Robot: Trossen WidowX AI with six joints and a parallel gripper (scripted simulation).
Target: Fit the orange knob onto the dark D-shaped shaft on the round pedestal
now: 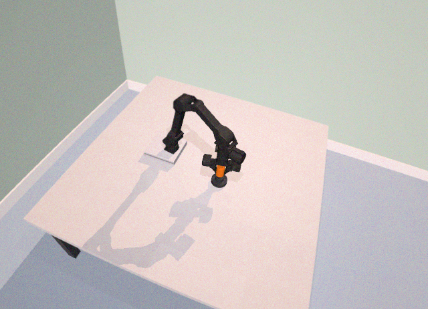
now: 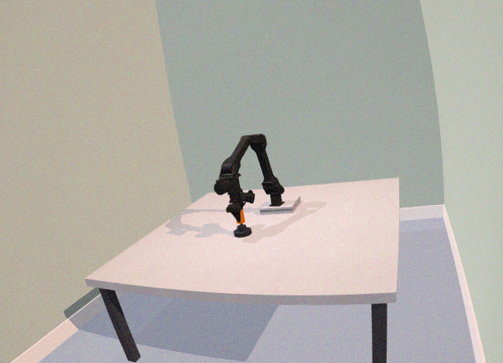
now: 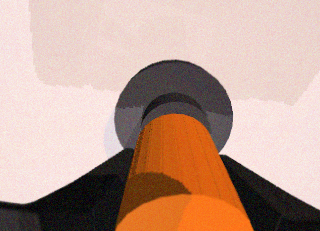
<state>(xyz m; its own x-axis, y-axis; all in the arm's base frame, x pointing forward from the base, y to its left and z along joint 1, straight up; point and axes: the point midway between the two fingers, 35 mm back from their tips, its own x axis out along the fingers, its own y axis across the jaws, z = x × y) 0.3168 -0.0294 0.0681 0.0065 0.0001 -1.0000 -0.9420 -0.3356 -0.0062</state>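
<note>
My gripper tip is 20 mm below the orange knob. Round my gripper tip: round pedestal (40 mm below).
</note>
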